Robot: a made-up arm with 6 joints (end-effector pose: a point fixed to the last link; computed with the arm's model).
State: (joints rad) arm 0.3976 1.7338 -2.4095 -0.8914 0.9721 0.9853
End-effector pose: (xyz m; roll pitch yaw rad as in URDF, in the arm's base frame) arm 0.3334 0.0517 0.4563 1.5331 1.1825 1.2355
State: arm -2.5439 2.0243 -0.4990 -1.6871 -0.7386 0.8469
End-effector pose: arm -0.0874 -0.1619 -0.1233 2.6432 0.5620 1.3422
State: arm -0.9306 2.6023 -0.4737 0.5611 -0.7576 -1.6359
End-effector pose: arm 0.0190 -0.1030 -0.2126 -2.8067 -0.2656 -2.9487
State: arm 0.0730 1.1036 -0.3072 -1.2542 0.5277 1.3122
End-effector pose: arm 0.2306 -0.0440 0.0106 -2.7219 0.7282 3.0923
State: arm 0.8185 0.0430 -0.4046 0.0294 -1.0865 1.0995
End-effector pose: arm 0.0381 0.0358 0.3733 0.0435 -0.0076 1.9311
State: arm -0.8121 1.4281 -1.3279 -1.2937 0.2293 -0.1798
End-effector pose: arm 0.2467 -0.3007 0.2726 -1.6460 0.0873 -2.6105
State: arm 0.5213 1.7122 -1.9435 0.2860 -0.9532 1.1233
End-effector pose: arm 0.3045 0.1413 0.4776 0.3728 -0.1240 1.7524
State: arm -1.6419 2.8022 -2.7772 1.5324 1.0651 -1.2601
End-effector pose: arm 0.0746 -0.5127 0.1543 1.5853 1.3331 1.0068
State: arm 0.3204 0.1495 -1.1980 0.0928 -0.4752 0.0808
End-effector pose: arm -0.0847 -0.0338 0.5069 0.0356 -0.0447 0.4838
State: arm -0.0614 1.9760 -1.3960 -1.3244 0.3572 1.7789
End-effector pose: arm 0.4361 -0.0699 0.0651 2.7540 0.9765 2.2146
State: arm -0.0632 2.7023 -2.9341 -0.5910 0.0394 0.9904
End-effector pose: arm 0.5416 -0.0371 0.2739 0.9307 1.0785 0.9039
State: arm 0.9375 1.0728 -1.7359 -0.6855 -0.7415 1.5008
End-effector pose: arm 0.0371 0.1419 0.5607 -0.0848 0.4768 1.9209
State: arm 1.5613 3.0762 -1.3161 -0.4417 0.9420 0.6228
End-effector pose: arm 0.0446 0.0800 -0.2666 -2.4023 -0.8080 -2.0669
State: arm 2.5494 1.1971 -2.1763 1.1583 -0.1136 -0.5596
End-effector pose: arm -0.0926 0.0781 0.6140 0.3502 0.3195 -3.1048
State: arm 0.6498 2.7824 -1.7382 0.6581 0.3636 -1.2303
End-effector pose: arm 0.2947 0.2586 -0.2026 -3.1310 0.3868 -1.8494
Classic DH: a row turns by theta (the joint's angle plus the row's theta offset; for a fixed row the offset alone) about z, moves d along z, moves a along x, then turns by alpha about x. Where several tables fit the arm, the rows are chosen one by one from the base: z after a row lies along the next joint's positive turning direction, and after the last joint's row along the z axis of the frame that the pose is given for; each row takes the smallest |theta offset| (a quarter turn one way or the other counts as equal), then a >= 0, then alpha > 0; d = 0 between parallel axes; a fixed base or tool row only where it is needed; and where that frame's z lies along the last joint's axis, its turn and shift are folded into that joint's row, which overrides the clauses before.
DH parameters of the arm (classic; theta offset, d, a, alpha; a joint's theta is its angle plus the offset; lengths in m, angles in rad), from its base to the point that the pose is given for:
joint 1: 0 0.0777 0 -1.5708
joint 2: 0.1358 0 -0.1847 0
joint 3: 1.3478 0 -0.0232 1.5708
joint 4: 0 0.2657 0 -1.5708
joint 5: 0 0 0.0001 1.5708
joint 6: 0 0.1267 0 0

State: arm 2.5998 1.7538 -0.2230 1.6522 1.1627 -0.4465
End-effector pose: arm -0.1715 -0.0321 -0.0561 2.2174 -0.8793 -1.2036
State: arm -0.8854 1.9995 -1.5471 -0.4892 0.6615 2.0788
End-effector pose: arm 0.2401 -0.3515 0.0606 2.4989 0.1746 0.4251
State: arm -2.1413 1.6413 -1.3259 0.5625 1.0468 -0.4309
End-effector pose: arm -0.1357 -0.3199 0.1162 2.7091 0.4264 1.1224
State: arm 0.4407 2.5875 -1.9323 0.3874 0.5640 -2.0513
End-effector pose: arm 0.4066 0.2201 -0.0812 -2.6409 0.1106 -0.9042
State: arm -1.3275 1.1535 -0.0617 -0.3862 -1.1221 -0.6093
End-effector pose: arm 0.0970 -0.2124 0.0536 -1.4586 0.7542 -2.4738
